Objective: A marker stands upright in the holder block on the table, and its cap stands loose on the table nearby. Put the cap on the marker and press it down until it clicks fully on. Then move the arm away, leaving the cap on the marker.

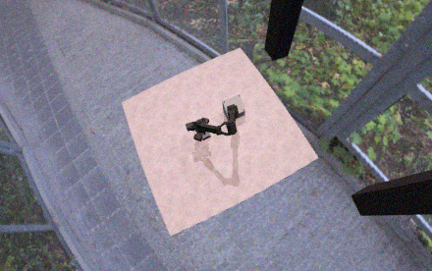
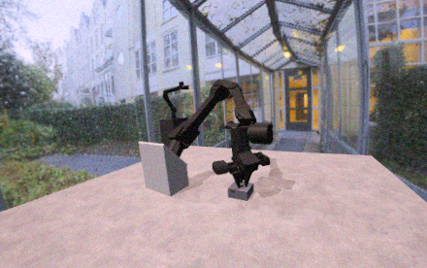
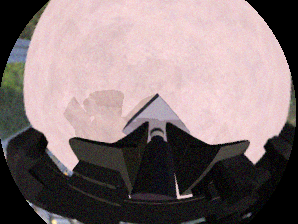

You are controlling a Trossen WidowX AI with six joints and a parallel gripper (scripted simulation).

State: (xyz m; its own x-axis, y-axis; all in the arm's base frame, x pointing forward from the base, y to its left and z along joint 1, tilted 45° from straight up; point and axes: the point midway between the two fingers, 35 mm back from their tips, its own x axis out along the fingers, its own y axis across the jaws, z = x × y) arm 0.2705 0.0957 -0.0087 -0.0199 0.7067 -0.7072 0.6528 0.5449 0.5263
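Now: the dark marker cap 50 mm above my gripper tip, 10 mm to the left of it and 10 mm behind it. Also, from my gripper tip: dark holder block: 20 mm below, 10 mm to the left, 10 mm behind.
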